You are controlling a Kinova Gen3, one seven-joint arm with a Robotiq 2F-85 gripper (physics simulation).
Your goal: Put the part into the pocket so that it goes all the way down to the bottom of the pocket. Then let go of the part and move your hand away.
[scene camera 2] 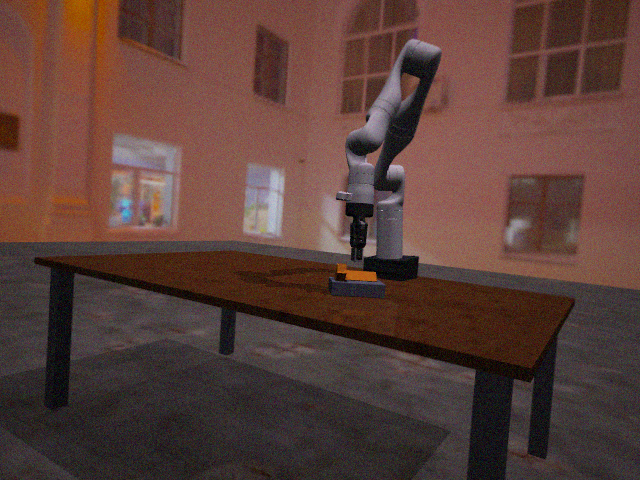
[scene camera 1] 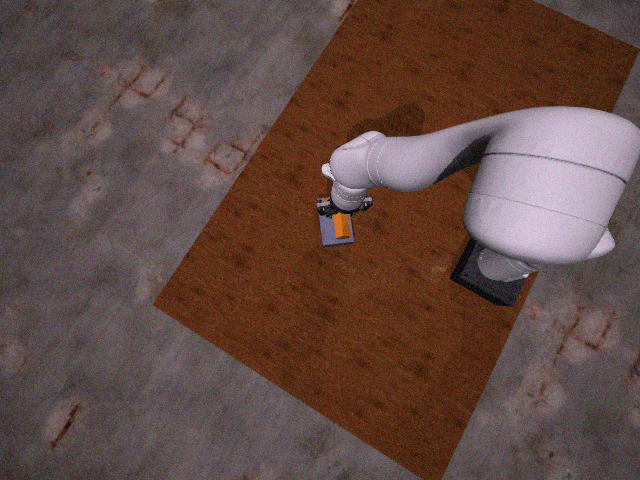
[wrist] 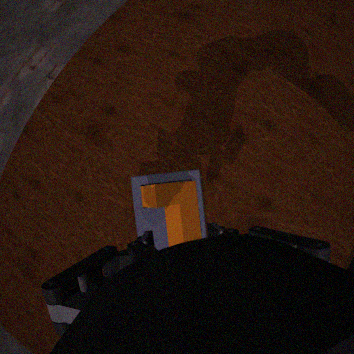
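Where they show: gripper, fingertip midpoint: (scene camera 2: 356, 261) (scene camera 1: 340, 214) (wrist: 180, 236); arm's base, link origin: (scene camera 2: 389, 257) (scene camera 1: 495, 263).
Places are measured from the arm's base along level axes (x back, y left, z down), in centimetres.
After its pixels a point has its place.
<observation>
The orange L-shaped part (scene camera 1: 340, 225) {z 1.5, x -40.0, y 14.3 cm} (scene camera 2: 357, 275) {z 2.2, x -41.7, y 13.1 cm} (wrist: 182, 207) {z 1.4, x -42.7, y 10.1 cm} lies inside the pocket of the grey-blue block (scene camera 1: 328, 235) {z 3.6, x -41.3, y 18.1 cm} (scene camera 2: 356, 290) {z 5.5, x -46.1, y 15.8 cm} (wrist: 151, 221) {z 3.5, x -44.7, y 14.0 cm} on the wooden table (scene camera 1: 361, 335) {z 7.1, x -18.1, y 35.9 cm} (scene camera 2: 207, 278) {z 7.1, x -60.7, y -25.5 cm} (wrist: 88, 123) {z 7.2, x -62.6, y 8.5 cm}. In the side view its top shows a little above the block's rim, one end higher. My gripper (scene camera 2: 356, 253) {z -1.4, x -41.5, y 12.3 cm} (wrist: 180, 236) {z -1.4, x -41.5, y 12.3 cm} is open and empty. It hangs clear above the block's near end and does not touch the part. In the overhead view the wrist hides the fingers.
The arm's dark base (scene camera 1: 488, 284) {z -0.3, x 1.1, y 6.0 cm} (scene camera 2: 390, 267) {z 2.9, x -6.2, y 4.1 cm} stands on the table's edge behind the block. The arm's shadow falls on the table beyond the block.
</observation>
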